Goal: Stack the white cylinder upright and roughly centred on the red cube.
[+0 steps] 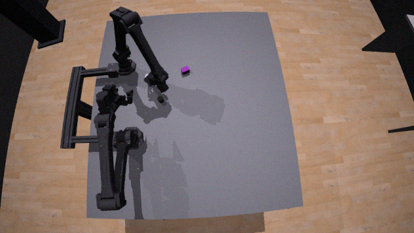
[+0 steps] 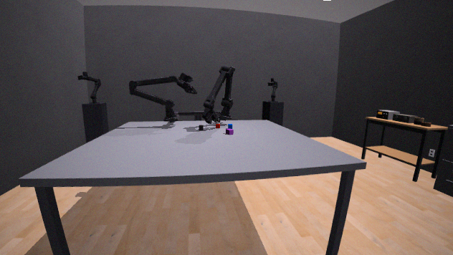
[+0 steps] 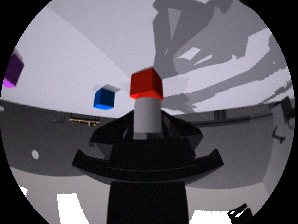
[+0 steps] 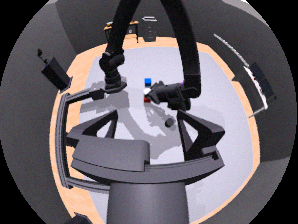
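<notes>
Right now my left hand is right at the white cylinder. The rest, counted from my left hand: dark cylinder: 60 mm ahead, 180 mm to the right, 50 mm below; blue cube: 40 mm ahead, 110 mm to the left, 50 mm below; red cube: 50 mm below.
</notes>
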